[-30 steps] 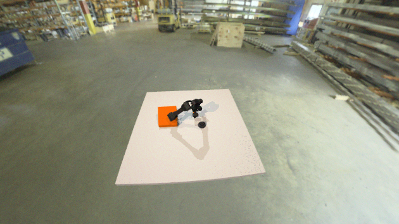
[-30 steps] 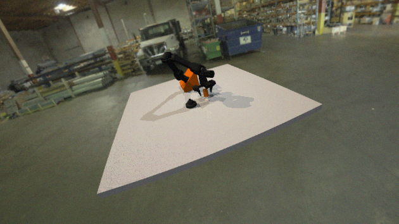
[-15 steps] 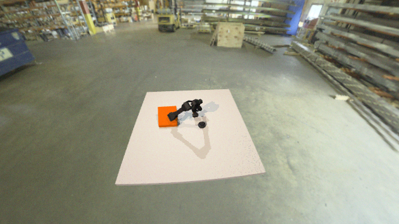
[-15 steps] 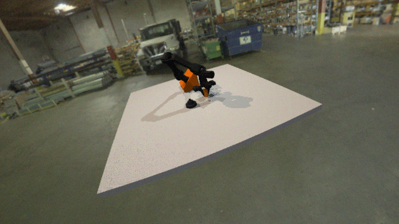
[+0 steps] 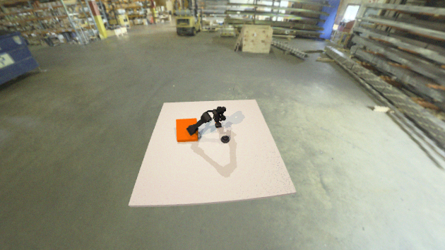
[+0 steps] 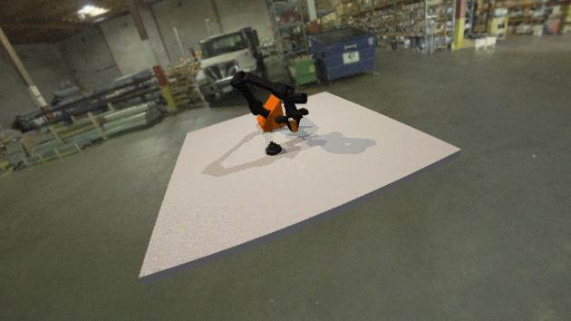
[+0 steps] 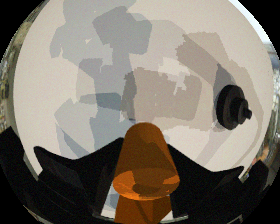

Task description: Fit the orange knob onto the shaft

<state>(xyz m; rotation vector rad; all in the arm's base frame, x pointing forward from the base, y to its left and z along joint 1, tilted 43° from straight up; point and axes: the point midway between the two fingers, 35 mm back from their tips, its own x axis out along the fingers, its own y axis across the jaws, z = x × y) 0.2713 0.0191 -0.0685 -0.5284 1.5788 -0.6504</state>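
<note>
The dark round pedestal lies 50 mm ahead of my gripper tip, 160 mm to the right of it and 20 mm below it. Round my gripper tip: orange knob (20 mm above).
</note>
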